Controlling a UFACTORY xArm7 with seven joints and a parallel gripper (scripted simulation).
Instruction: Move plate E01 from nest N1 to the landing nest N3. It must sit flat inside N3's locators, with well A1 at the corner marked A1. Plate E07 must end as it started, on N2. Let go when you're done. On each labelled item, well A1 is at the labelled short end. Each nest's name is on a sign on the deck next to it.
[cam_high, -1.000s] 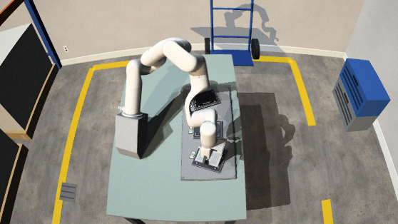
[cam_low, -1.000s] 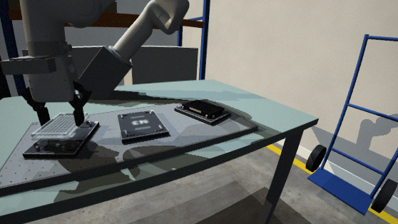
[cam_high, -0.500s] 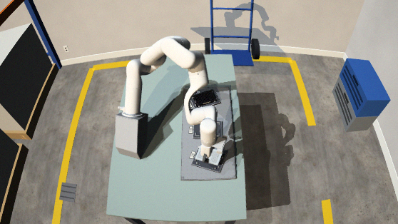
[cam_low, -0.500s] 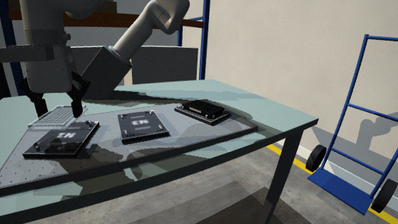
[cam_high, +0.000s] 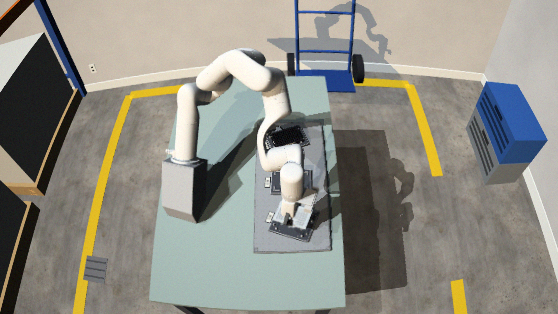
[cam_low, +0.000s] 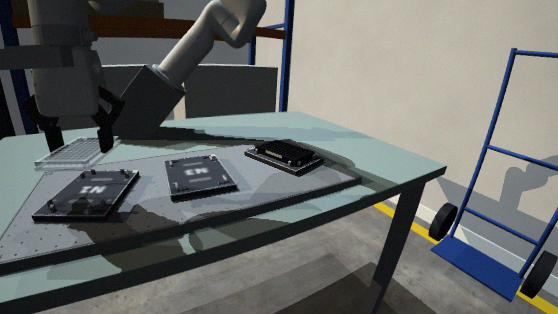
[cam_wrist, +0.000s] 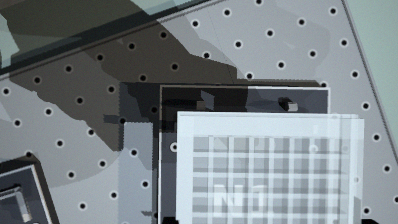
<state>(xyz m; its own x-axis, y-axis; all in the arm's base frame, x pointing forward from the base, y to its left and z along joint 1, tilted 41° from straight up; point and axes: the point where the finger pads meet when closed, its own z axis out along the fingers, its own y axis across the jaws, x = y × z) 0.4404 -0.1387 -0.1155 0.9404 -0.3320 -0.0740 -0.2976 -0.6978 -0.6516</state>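
Now: the landing nest N3 10 mm behind my hand, 200 mm to the left of it and 90 mm below it. Round my hand: clear well plate E01: 10 mm below; then nest N1: 90 mm below; then black plate E07: 40 mm behind, 420 mm to the left, 80 mm below.
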